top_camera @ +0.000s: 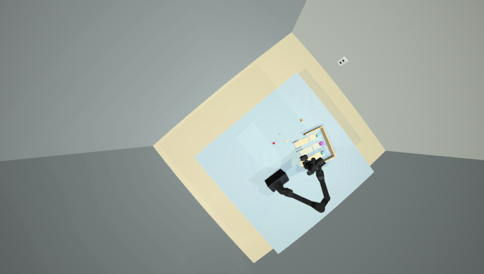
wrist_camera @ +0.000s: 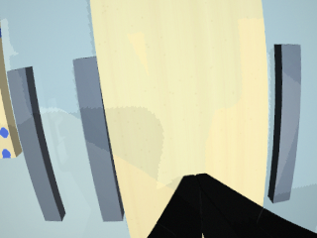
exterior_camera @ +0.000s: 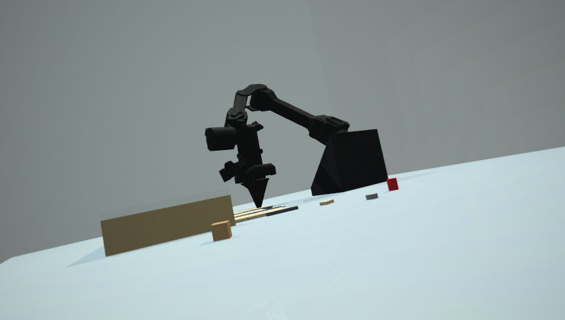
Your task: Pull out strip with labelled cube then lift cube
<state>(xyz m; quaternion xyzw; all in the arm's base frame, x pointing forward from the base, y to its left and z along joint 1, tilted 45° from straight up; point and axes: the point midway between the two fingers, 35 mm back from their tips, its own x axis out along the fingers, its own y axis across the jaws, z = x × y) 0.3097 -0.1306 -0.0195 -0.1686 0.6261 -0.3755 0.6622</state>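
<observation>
Right now my gripper tip is 10 cm short of the strip and 3 cm to the left of it. Also, from my gripper tip: grey piece: 36 cm to the left, 1 cm ahead; then red cylinder: 34 cm to the left, 9 cm behind; then orange block: 32 cm to the left, 26 cm ahead.
</observation>
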